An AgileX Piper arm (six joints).
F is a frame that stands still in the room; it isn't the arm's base.
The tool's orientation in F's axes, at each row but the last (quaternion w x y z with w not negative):
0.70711, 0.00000, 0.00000, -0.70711
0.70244, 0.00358, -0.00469, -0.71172
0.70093, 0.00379, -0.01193, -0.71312
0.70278, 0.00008, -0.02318, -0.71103
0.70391, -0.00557, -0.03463, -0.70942
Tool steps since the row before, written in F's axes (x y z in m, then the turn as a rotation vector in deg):
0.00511, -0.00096, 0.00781, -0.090, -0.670, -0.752
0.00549, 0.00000, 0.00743, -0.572, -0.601, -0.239
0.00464, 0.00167, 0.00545, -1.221, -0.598, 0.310
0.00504, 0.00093, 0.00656, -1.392, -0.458, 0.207
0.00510, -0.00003, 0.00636, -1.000, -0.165, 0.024
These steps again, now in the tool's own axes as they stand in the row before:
0.00096, 0.00511, 0.00781, 0.670, -0.090, -0.752
-0.00006, 0.00558, 0.00737, 0.608, -0.567, -0.233
-0.00169, 0.00473, 0.00537, 0.623, -1.203, 0.330
-0.00078, 0.00524, 0.00642, 0.481, -1.379, 0.237
0.00034, 0.00536, 0.00613, 0.175, -0.997, 0.055

